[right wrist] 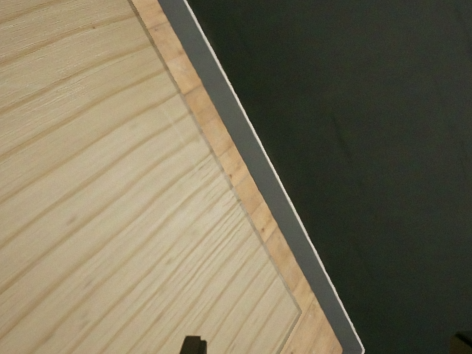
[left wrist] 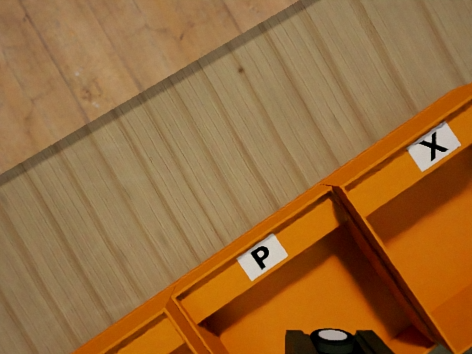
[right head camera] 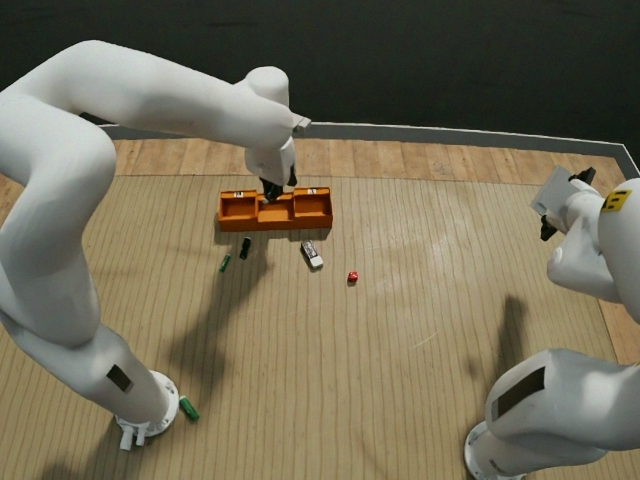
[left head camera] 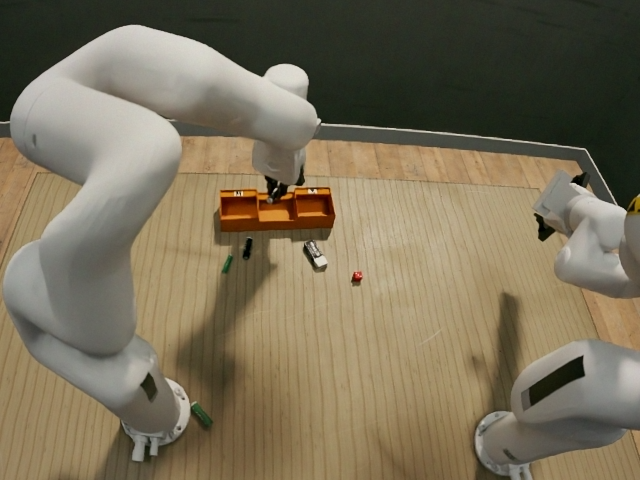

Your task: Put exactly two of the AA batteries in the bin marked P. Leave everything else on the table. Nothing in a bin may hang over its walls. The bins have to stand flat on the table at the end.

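Frame: origin at the left arm's base, x ahead, y left, z up, level; millimetres.
Where they show: left gripper, fingertip midpoint: (right head camera: 273, 194) (left head camera: 276, 193); left arm's base, link origin: (right head camera: 147, 404) (left head camera: 155, 411); right arm's base, link origin: (right head camera: 495, 453) (left head camera: 503, 443).
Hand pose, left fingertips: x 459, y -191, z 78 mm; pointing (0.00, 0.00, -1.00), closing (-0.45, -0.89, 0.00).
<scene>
Things, the pixels of their top centre, and the offset from my left fingertips. "*": a spot on its surface instead.
- slim green battery, top centre: (left head camera: 227, 262) (right head camera: 224, 261) dx -140, dy +92, dz -68 mm
- thicker green battery, top centre: (left head camera: 200, 413) (right head camera: 187, 407) dx -456, dy +107, dz -64 mm
- bin marked X, surface spot: (left wrist: 400, 180) * dx +40, dy -62, dz -36 mm
- orange bin, surface spot: (left head camera: 237, 225) (right head camera: 236, 225) * dx -52, dy +80, dz -56 mm
- white eraser, top centre: (left head camera: 315, 252) (right head camera: 312, 252) dx -102, dy -93, dz -65 mm
- red die, top centre: (right head camera: 353, 274) (left head camera: 358, 274) dx -151, dy -183, dz -62 mm
My left gripper (left head camera: 277, 193) (right head camera: 272, 193) (left wrist: 331, 345) is shut on a black battery (left head camera: 270, 199) (right head camera: 265, 200) (left wrist: 332, 335) with a pale end. It holds it above the middle orange bin, marked P (left head camera: 277, 223) (right head camera: 275, 225) (left wrist: 310, 230); the bin's visible floor is bare. Another black battery (left head camera: 248, 248) (right head camera: 245, 248) lies in front of the bins. A slim green battery (left head camera: 227, 263) (right head camera: 224, 262) lies left of it. A thicker green battery (left head camera: 201, 414) (right head camera: 189, 408) lies by the left arm's base. My right gripper (left head camera: 562, 204) (right head camera: 566, 202) (right wrist: 327, 344) is open at the far right.
A bin marked X (left head camera: 316, 222) (left wrist: 400, 180) stands right of P, and another orange bin (left head camera: 237, 225) (right head camera: 237, 226) stands left of it. A black and white eraser (left head camera: 315, 254) (right head camera: 311, 254) and a red die (left head camera: 357, 276) (right head camera: 352, 276) lie in front.
</scene>
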